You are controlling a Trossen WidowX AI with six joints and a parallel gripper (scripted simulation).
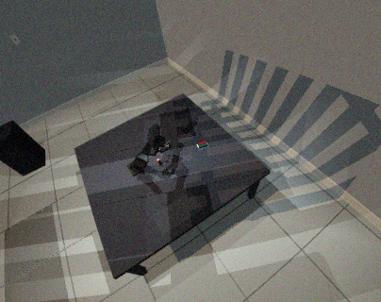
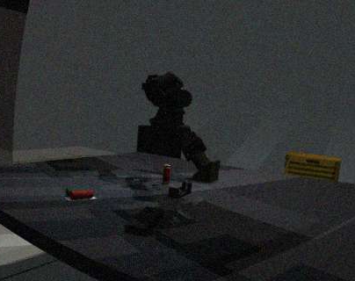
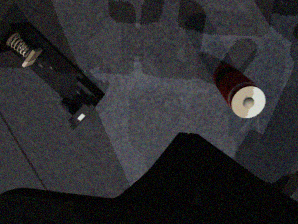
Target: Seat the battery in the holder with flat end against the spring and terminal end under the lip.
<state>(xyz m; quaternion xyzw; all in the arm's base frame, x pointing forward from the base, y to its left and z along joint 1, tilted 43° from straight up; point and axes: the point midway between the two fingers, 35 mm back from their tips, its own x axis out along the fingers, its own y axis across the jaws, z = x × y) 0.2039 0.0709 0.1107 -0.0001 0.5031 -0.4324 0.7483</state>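
My gripper tip is now 90 mm above the battery, 40 mm to the left of it and 30 mm past it. From my gripper tip the other things lie so: dark block (390 mm ahead, 190 mm to the left, 100 mm below).
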